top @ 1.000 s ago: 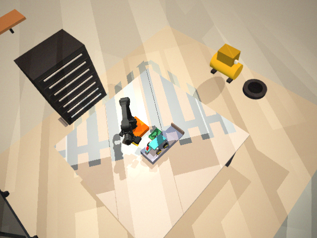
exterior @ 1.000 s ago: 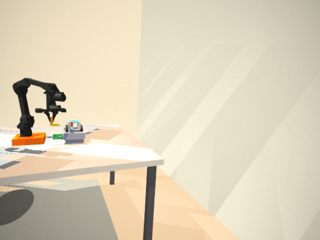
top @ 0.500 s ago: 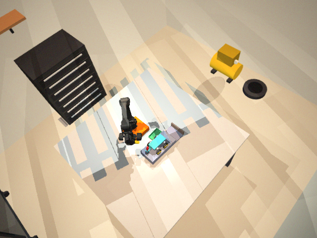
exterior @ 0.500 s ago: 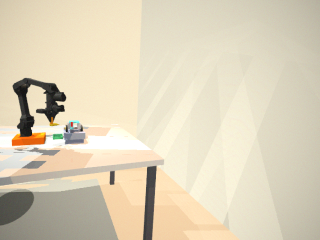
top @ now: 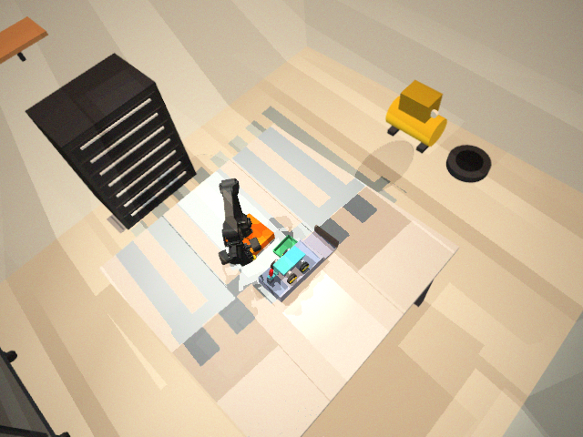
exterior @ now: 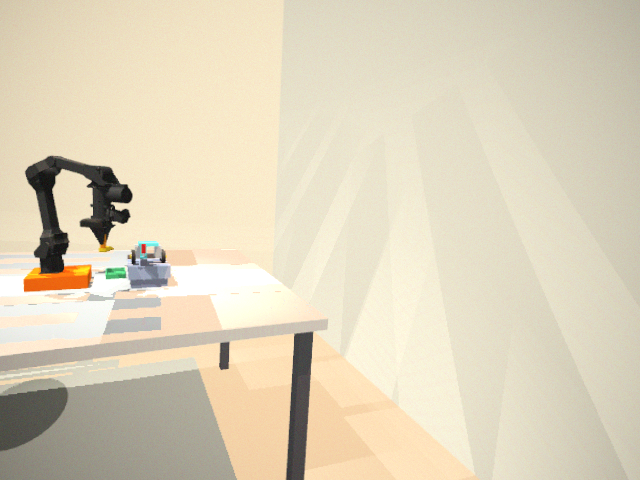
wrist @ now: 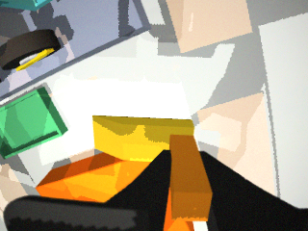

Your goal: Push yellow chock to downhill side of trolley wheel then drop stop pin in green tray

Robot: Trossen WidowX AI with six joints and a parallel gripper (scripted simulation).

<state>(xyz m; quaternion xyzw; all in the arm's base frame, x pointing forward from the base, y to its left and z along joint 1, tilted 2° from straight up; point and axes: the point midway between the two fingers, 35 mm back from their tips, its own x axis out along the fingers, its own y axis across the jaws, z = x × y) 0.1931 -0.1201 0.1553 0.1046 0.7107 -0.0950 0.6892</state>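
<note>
The yellow chock lies 20 mm to the left of my gripper tip, 10 mm below it and 10 mm ahead of it. Round my gripper tip: cyan trolley (160 mm to the left, 140 mm ahead, 60 mm below); ramp (160 mm to the left, 130 mm below, 130 mm ahead); stop pin (130 mm ahead, 60 mm to the left, 50 mm below).
</note>
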